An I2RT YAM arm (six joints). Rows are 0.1 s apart.
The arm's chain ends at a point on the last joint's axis. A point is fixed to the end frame.
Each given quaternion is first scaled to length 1.
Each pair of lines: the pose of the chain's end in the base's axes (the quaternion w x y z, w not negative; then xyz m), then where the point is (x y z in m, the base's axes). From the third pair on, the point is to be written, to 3 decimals.
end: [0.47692 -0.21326 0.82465 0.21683 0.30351 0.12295 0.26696]
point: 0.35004 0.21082 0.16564
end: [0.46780 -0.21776 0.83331 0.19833 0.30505 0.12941 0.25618]
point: 0.35104 0.21243 0.15061
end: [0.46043 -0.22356 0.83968 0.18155 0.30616 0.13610 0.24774]
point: 0.352 0.215 0.139
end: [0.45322 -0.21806 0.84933 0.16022 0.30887 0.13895 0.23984]
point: 0.355 0.212 0.127
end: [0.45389 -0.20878 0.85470 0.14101 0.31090 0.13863 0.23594]
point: 0.360 0.207 0.122
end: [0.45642 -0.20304 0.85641 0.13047 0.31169 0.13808 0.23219]
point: 0.363 0.204 0.117
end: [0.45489 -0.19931 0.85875 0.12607 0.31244 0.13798 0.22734]
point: 0.364 0.203 0.112
